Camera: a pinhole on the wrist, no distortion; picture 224 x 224 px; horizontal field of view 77.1 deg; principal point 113.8 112.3 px. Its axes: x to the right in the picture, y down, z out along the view. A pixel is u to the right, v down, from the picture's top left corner.
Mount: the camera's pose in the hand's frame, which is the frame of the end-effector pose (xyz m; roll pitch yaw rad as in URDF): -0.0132 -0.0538 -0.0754 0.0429 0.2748 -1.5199
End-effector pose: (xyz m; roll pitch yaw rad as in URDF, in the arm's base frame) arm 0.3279 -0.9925 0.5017 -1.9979 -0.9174 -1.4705
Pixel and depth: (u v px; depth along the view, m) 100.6 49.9 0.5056
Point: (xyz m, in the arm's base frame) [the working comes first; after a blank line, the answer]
In the camera's frame: -0.0475 -0.2245 0.5056

0.7540 -0.8187 0.2812
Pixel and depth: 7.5 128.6 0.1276
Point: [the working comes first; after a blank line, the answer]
In the camera's frame: -0.0965 0.0148 0.1276

0.3954 -1.0094 0.4750
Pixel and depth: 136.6 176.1 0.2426
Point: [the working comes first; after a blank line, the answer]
In the camera's frame: 0.0394 0.1101 0.2426

0.5281 -0.9670 0.6212
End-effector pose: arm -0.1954 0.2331 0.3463 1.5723 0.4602 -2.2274
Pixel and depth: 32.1 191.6 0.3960
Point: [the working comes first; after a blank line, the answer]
In the camera's frame: -0.2302 0.2234 0.3960

-0.6148 0.3068 0.3238
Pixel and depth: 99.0 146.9 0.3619
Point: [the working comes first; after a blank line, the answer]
In the camera's frame: -0.0381 0.0891 0.3619

-0.4263 0.4027 0.2170
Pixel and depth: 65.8 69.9 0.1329
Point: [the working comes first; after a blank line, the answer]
In the camera's frame: -0.0454 -0.0401 0.1329

-0.1998 0.3306 0.3295
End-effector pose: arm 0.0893 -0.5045 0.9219 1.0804 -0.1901 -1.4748
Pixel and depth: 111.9 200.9 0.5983
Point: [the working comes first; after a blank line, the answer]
In the camera's frame: -0.0081 0.3772 0.5983

-0.4253 -0.8813 1.0581
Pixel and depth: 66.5 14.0 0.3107
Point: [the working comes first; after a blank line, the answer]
In the camera's frame: -0.1046 -0.2173 0.3107

-0.1700 -0.2746 0.9476
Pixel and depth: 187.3 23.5 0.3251
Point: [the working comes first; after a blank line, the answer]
In the camera's frame: 0.1700 -0.2054 0.3251

-0.2354 -0.3556 0.6929
